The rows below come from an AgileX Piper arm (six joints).
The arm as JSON. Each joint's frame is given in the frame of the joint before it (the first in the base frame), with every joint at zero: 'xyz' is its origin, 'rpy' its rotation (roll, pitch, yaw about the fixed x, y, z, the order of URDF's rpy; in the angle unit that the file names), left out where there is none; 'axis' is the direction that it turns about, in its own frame. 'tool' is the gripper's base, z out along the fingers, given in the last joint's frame.
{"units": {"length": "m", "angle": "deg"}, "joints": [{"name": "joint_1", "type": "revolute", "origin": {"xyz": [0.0, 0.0, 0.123]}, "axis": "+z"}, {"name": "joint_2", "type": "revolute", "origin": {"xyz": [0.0, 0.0, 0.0]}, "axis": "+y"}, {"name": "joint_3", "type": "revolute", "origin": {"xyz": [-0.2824, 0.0, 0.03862]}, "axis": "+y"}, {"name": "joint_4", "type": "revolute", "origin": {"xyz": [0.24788, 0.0, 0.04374]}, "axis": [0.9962, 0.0, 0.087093]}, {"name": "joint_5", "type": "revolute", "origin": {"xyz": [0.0, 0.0, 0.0]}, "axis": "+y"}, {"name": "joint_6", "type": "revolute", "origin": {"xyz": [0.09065, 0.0, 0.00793]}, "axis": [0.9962, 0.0, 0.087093]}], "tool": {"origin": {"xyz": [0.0, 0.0, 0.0], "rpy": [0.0, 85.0, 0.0]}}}
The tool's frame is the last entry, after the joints.
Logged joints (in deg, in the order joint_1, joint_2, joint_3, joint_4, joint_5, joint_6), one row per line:
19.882, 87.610, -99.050, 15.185, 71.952, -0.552
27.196, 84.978, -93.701, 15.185, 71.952, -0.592
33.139, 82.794, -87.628, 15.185, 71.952, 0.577
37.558, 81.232, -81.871, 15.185, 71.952, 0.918
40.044, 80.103, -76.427, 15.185, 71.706, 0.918
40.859, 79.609, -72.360, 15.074, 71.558, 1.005
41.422, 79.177, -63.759, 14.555, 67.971, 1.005
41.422, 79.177, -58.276, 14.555, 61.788, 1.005
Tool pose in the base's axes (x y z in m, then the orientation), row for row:
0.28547, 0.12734, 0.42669, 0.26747, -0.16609, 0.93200, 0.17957
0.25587, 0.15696, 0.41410, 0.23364, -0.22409, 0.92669, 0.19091
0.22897, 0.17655, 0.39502, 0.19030, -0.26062, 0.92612, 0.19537
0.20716, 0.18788, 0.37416, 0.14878, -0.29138, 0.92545, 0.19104
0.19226, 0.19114, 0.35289, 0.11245, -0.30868, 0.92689, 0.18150
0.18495, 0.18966, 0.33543, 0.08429, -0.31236, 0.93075, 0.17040
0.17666, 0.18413, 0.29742, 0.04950, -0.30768, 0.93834, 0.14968
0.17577, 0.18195, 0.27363, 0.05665, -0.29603, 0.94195, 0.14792
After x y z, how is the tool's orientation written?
As a quaternion, w x y z.
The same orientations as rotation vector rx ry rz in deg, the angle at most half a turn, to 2 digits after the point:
-25.68, 144.09, 27.76
-35.26, 145.80, 30.04
-41.96, 149.11, 31.45
-48.00, 152.44, 31.47
-51.91, 155.86, 30.52
-53.39, 159.10, 29.13
-53.70, 163.78, 26.13
-51.45, 163.70, 25.71

